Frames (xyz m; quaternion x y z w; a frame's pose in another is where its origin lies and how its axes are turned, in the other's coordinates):
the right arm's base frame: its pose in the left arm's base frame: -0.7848 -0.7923 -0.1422 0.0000 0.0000 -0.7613 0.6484
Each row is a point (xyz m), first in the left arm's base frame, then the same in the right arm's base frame.
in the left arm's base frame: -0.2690 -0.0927 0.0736
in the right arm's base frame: -0.7728 0.3979 0.2158
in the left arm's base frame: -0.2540 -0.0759 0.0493
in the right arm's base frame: -0.7917 0.4100 0.1915
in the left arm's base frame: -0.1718 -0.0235 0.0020
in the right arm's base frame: -0.8566 0.4828 0.1442
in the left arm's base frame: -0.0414 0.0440 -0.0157
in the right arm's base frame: -0.9440 0.6008 0.1265
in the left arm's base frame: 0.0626 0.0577 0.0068
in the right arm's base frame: -0.9740 0.7013 0.1490
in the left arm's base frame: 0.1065 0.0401 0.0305
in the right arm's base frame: -0.9636 0.7475 0.1727
